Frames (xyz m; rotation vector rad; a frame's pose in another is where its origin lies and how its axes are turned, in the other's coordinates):
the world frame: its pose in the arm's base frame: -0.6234 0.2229 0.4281 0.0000 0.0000 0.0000
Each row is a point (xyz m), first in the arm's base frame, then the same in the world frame.
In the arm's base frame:
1: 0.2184 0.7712 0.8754
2: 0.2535 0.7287 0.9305
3: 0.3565 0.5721 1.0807
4: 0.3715 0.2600 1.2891
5: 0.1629 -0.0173 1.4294
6: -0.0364 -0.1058 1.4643
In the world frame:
1: 0.8418 0.5483 0.4473
2: 0.8769 0.5058 0.5024
3: 0.9799 0.3492 0.6526
4: 0.9949 0.0371 0.8610
5: 0.7863 -0.2402 1.0013
6: 0.5870 -0.3287 1.0362

